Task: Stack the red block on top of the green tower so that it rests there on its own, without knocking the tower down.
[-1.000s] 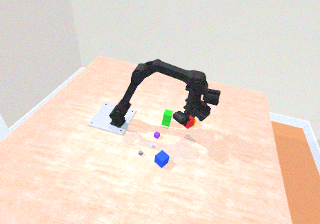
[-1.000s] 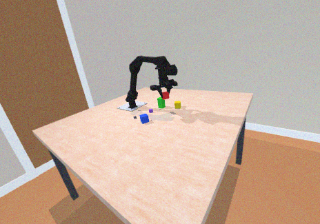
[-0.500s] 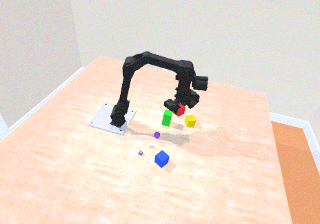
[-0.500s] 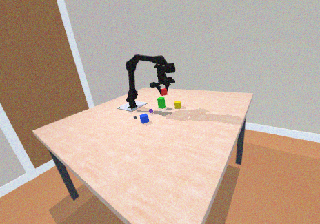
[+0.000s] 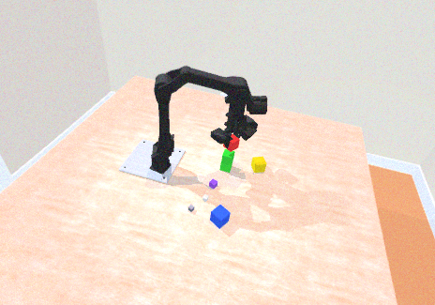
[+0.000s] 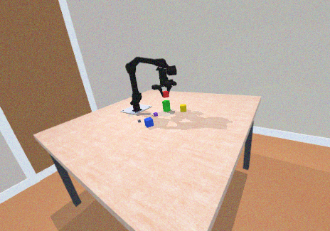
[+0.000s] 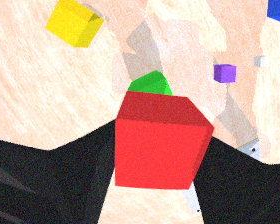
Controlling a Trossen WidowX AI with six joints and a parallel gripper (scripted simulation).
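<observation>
Right now my gripper tip is 10 mm past the small purple cube, 120 mm to the left of it and 110 mm above it. Round my gripper tip: yellow block: 110 mm ahead, 70 mm to the left, 100 mm below; blue block: 80 mm ahead, 250 mm to the right, 100 mm below; red block: 20 mm above.
</observation>
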